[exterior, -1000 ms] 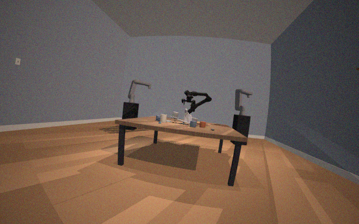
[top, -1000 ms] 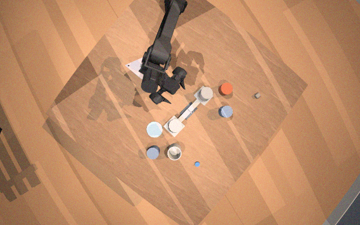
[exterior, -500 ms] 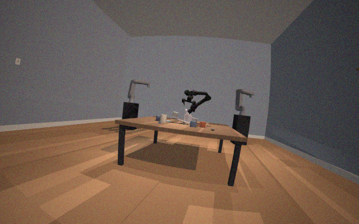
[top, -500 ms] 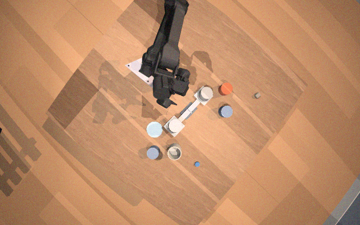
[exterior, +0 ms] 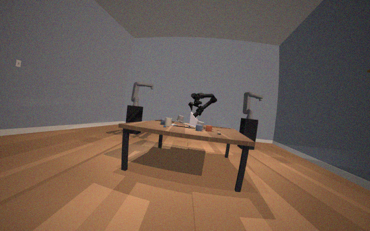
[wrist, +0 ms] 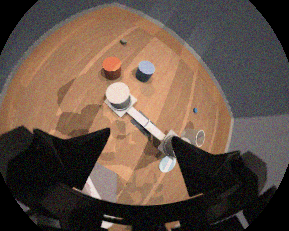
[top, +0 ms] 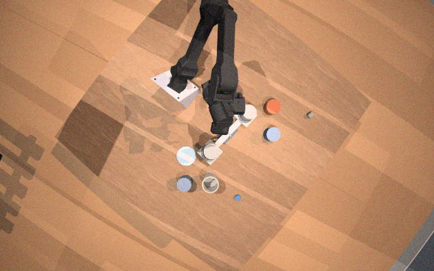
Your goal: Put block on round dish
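The small pale block lies 160 mm below my gripper tip, 80 mm to the left of it and 70 mm ahead of it. The rest, counted from my gripper tip: round dish (260 mm to the right, 200 mm below, 90 mm behind); then orange cylinder (170 mm to the left, 170 mm below, 140 mm ahead); then beige cup (310 mm to the right, 160 mm below, 90 mm ahead).
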